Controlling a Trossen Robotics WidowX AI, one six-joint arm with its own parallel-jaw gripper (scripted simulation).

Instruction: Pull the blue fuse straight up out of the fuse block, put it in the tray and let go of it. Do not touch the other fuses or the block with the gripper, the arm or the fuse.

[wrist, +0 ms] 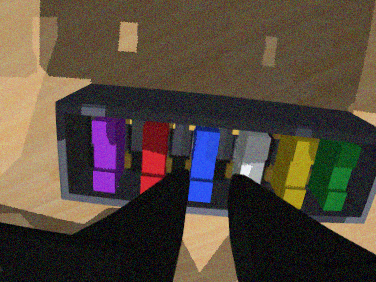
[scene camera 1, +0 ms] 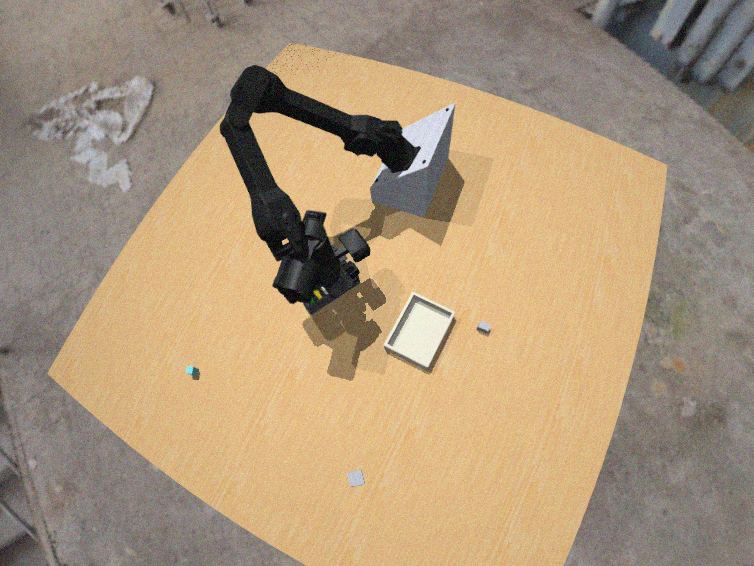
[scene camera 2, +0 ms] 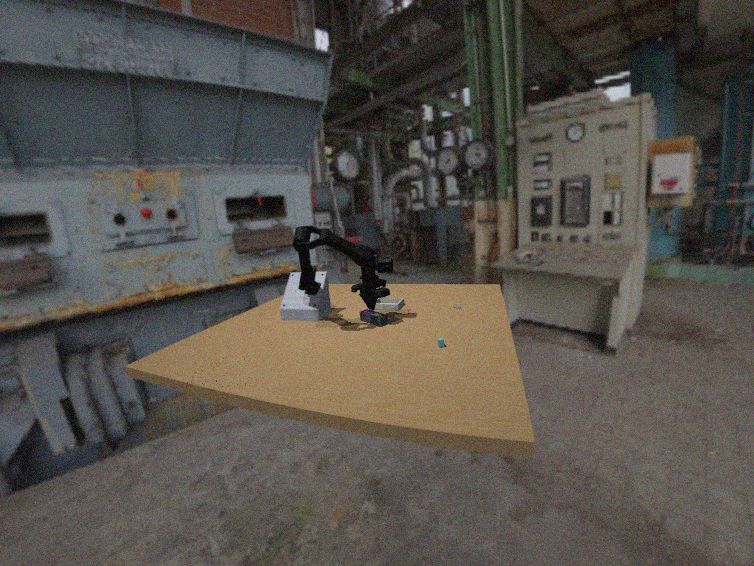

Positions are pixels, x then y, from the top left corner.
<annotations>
my gripper: wrist 208,184; scene camera 1 330,281; scene camera 2 371,309
</annotations>
